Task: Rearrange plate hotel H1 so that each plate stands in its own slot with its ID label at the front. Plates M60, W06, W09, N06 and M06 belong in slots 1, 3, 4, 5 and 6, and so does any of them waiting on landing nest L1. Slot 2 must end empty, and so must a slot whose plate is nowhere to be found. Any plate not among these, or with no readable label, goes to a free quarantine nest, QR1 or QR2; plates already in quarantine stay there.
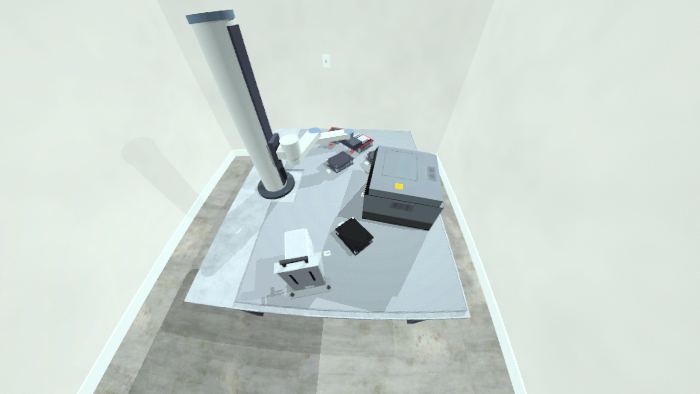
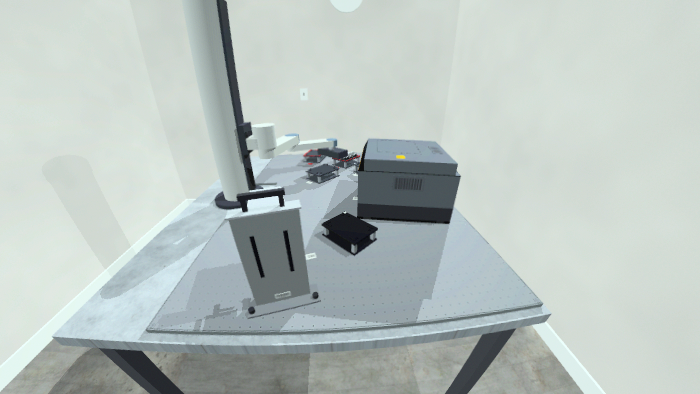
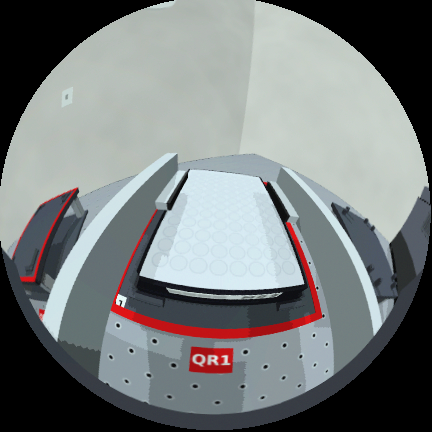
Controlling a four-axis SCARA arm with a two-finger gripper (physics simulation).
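Pixels of known places: gripper, fingertip midpoint: [image 1: 363,136] [image 2: 348,151] [image 3: 229,168]; arm's base, link origin: [image 1: 276,185].
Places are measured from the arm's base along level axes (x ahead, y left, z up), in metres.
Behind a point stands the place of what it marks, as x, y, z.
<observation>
My gripper [image 3: 229,168] {0.589, 0.468, 0.095} [image 1: 364,141] {0.589, 0.468, 0.095} is low over nest QR1 [image 3: 220,332] {0.519, 0.395, 0.063} at the back of the table. It is shut and holds nothing; its fingers still stand apart, on either side of the plate's far part. A white-topped plate [image 3: 222,230] {0.553, 0.434, 0.077} lies in QR1; its front label is too oblique to read. Another red-rimmed nest [image 3: 44,240] {0.397, 0.525, 0.064} [image 2: 314,156] {0.352, 0.495, 0.058} is left of the gripper and bears no plate. The plate hotel [image 1: 302,272] {0.354, -0.636, 0.234} [image 2: 272,250] {0.345, -0.638, 0.186} stands at the table's front left; its slots and plates are hidden. Contact between the fingers and the plate cannot be told.
A large grey instrument [image 1: 400,202] {0.750, -0.283, 0.205} [image 2: 410,197] {0.775, -0.291, 0.123} stands at the right. A black raised nest [image 1: 354,235] {0.535, -0.389, 0.063} [image 2: 349,231] {0.532, -0.408, 0.063} is in front of it, and a dark nest [image 1: 340,161] {0.425, 0.186, 0.063} [image 2: 322,172] {0.421, 0.161, 0.063} is behind. A further dark nest [image 3: 367,250] {0.684, 0.295, 0.063} is right of the gripper, outside the right finger.
</observation>
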